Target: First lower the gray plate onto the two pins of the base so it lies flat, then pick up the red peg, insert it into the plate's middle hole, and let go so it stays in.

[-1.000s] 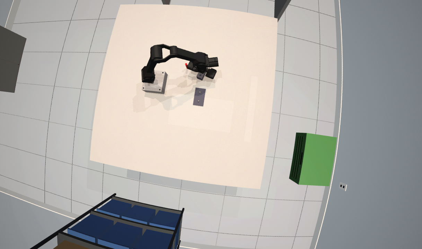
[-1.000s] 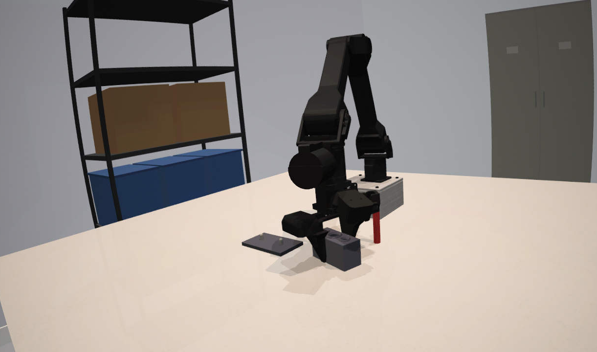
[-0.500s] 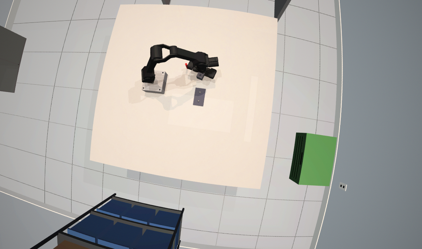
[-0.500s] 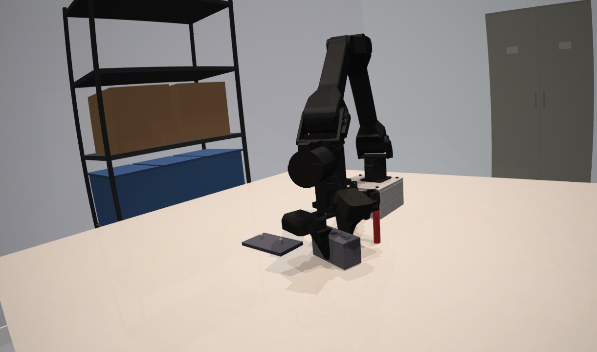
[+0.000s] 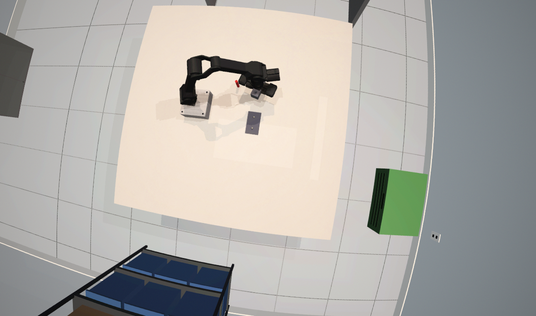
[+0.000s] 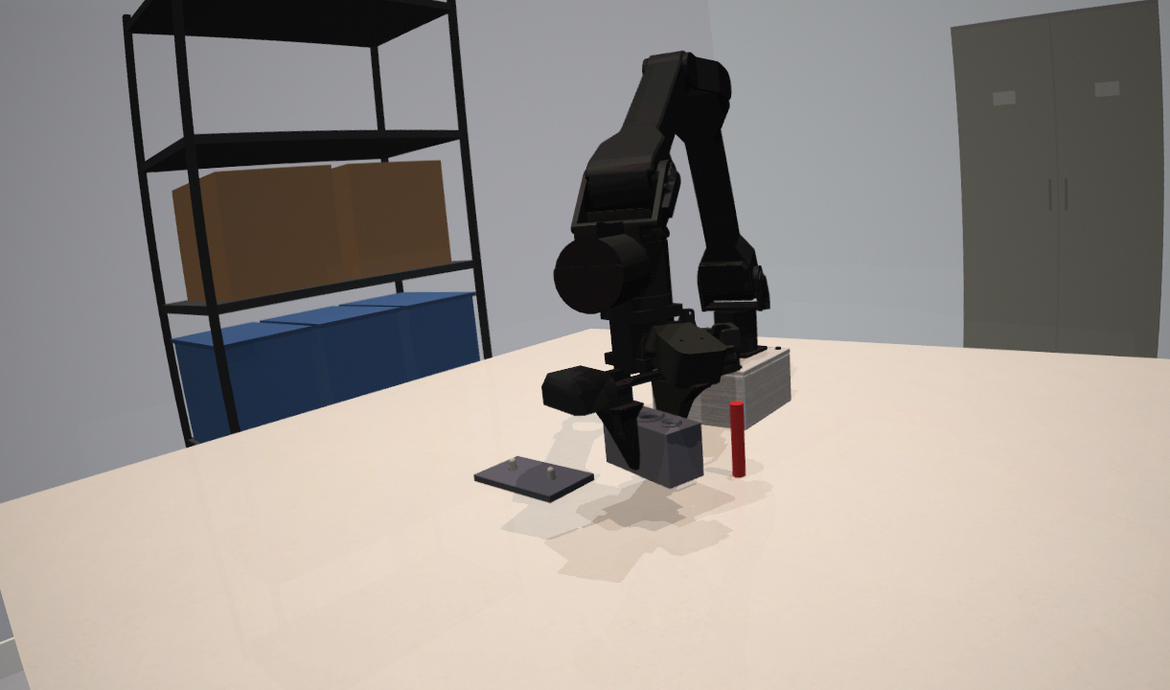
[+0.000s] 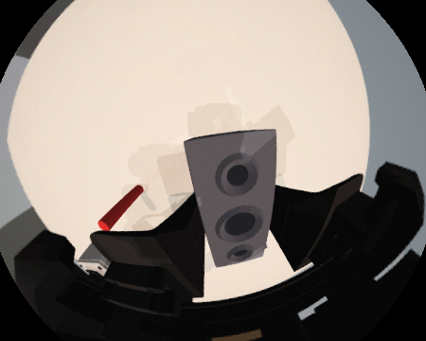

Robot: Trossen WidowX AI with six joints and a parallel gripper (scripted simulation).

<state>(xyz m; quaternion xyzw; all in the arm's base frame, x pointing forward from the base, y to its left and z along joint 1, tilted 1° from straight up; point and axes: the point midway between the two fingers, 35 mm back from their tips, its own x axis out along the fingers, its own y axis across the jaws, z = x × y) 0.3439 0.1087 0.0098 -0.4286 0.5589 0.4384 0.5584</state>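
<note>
Now: the dark flat base 17 cm to the right of my gripper tip and 4 cm below it. From my gripper tip the other things lie so: red peg: 12 cm behind, 2 cm to the left, 1 cm below; gray plate: 3 cm above.
</note>
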